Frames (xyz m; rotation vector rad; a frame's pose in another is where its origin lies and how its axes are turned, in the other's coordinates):
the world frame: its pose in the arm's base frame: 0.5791 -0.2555 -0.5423 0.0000 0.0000 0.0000
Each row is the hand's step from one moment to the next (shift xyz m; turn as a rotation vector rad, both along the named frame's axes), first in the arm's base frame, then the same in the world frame.
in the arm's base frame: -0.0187 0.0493 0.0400 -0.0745 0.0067 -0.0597
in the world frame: -0.0187 0.0493 0.0400 -0.0745 0.0067 -0.0597
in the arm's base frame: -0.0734 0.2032 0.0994 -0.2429 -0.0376 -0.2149
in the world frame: -0.0734 0.2032 0.0994 -0.2429 -0.0376 -0.2149
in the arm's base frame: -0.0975 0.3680 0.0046 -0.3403 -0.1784 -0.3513
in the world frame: -0.0975 0.3680 0.0046 -0.3403 -0.1784 -0.3513
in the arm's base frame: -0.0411 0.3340 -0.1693 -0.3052 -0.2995 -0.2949
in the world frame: -0.0411 0.3340 -0.1693 -0.3052 -0.2995 -0.2949
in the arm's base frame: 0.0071 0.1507 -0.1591 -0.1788 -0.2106 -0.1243
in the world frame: 0.0071 0.1507 -0.1591 -0.1788 -0.2106 -0.1243
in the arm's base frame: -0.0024 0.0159 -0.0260 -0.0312 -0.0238 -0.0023
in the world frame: -0.0024 0.0159 -0.0260 -0.0312 -0.0238 -0.0023
